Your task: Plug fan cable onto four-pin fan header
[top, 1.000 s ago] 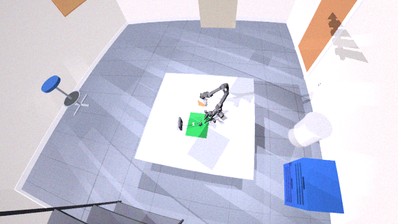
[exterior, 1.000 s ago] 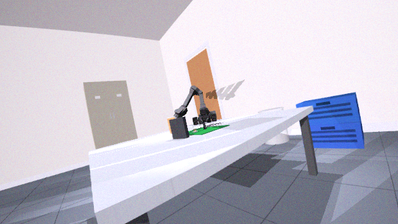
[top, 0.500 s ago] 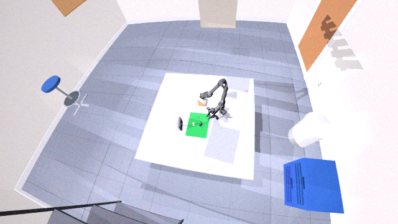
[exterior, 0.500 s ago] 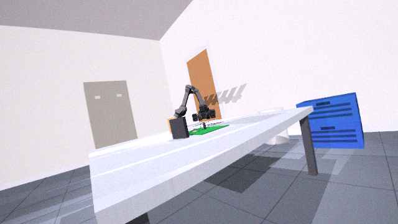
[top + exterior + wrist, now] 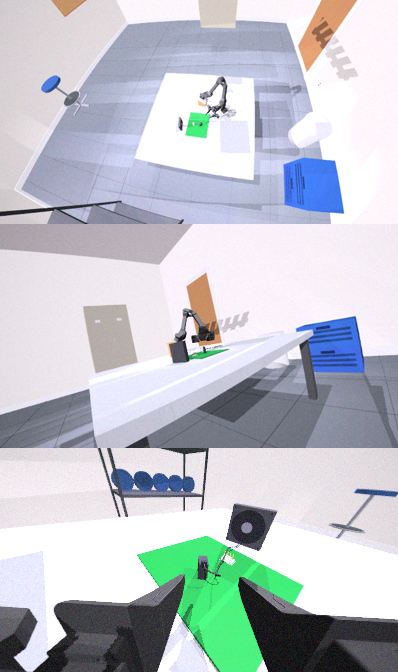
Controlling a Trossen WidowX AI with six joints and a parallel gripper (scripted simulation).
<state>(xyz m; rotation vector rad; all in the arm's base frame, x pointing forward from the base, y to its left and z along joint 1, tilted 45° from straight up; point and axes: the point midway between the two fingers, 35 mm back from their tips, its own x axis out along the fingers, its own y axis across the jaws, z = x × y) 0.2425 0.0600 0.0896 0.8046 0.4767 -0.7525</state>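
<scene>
The black fan plug lies 7 cm ahead of my gripper tip, 7 cm to the right of it and 7 cm below it. The rest, counted from my gripper tip: black fan (9 cm ahead, 29 cm to the right, 3 cm below); white four-pin fan header (7 cm ahead, 17 cm to the right, 9 cm below); green board (7 cm ahead, 11 cm to the right, 10 cm below).
</scene>
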